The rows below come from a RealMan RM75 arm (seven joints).
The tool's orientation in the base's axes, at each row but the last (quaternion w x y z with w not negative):
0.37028 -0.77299 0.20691 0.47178
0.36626 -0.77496 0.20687 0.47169
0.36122 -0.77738 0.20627 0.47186
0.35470 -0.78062 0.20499 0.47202
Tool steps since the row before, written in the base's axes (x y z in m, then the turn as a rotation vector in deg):
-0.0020 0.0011 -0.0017 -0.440 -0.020 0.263
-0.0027 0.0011 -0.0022 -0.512 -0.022 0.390
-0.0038 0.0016 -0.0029 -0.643 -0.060 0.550
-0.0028 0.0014 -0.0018 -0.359 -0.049 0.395
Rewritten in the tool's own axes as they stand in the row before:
0.0006 0.0013 0.0025 -0.439 0.208 0.164
0.0007 0.0019 0.0030 -0.585 0.210 0.168
0.0008 0.0025 0.0043 -0.789 0.263 0.169
0.0003 0.0016 0.0032 -0.518 0.125 0.056

